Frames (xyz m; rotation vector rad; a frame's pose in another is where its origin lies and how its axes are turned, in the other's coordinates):
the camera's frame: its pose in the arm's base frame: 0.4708 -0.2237 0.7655 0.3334 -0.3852 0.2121
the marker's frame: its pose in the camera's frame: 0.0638 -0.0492 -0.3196 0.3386 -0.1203 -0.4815
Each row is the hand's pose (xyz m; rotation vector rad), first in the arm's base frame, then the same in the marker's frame.
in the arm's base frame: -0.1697 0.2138 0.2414 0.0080 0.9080 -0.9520
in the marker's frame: -0.9268 0.0252 -0.0630 -0.9266 0.8130 -1.0582
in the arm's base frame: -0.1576 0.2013 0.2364 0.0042 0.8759 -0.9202
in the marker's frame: -0.9129 0.0135 -0.0633 -0.9286 0.7986 -1.0130
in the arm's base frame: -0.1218 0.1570 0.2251 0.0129 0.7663 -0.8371
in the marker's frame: -0.8687 -0.0236 -0.0575 -0.9128 0.7377 -0.8864
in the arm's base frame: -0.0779 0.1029 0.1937 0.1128 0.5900 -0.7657
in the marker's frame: -0.8189 -0.0814 -0.0622 -0.8005 0.6153 -0.7565
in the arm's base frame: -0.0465 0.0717 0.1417 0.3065 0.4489 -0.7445
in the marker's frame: -0.7932 -0.1384 -0.0897 -0.5974 0.5080 -0.7061
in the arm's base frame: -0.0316 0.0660 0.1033 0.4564 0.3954 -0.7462
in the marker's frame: -0.7874 -0.1687 -0.1176 -0.4451 0.4669 -0.7086
